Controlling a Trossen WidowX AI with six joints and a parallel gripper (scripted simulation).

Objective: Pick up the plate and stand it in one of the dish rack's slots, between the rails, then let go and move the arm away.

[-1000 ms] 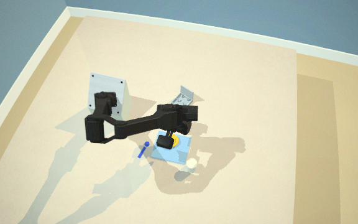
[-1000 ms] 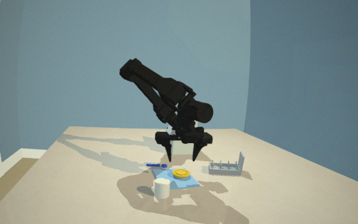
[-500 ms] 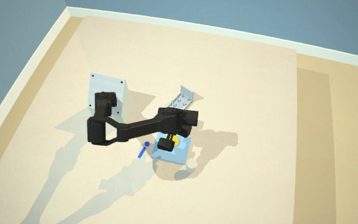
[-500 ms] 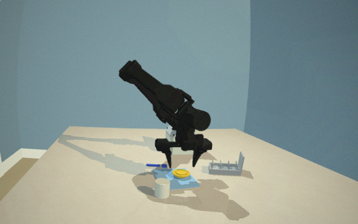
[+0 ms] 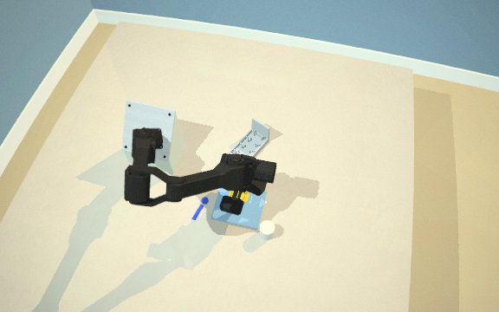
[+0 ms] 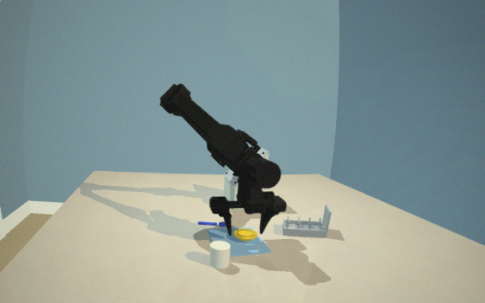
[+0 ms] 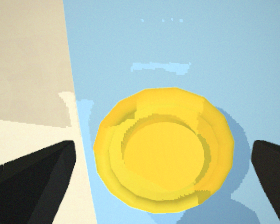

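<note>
Now: gripper tip right at the yellow plate. Round my gripper tip: blue spoon (12 cm behind, 4 cm to the right, 1 cm below); blue mat (2 cm to the right, 2 cm below); white cup (10 cm ahead, 11 cm to the right, 1 cm above).
</note>
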